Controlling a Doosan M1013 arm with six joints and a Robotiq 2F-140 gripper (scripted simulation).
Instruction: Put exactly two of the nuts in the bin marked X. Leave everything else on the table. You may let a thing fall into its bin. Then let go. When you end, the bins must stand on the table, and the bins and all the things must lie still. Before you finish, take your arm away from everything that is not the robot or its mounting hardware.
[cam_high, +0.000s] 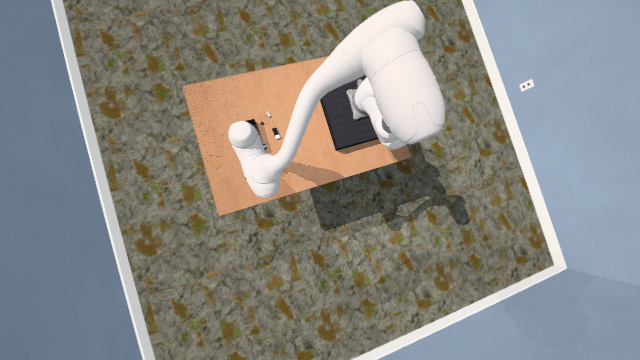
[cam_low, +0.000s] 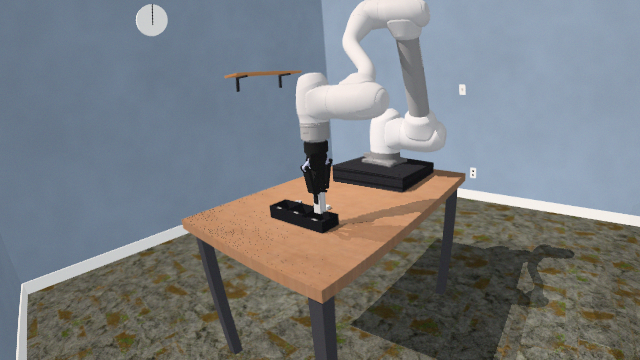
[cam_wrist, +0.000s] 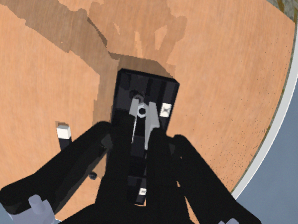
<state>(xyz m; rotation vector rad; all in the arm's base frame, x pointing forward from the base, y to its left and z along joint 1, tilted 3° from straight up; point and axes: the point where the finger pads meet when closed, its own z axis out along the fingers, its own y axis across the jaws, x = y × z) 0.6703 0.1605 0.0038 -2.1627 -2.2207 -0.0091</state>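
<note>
Now: hand 8 cm to the left of the black bin row and 6 cm above it. From my hand the other things lie so: white piece: 23 cm to the right, 12 cm behind, 8 cm below; pale nut: 3 cm below.
</note>
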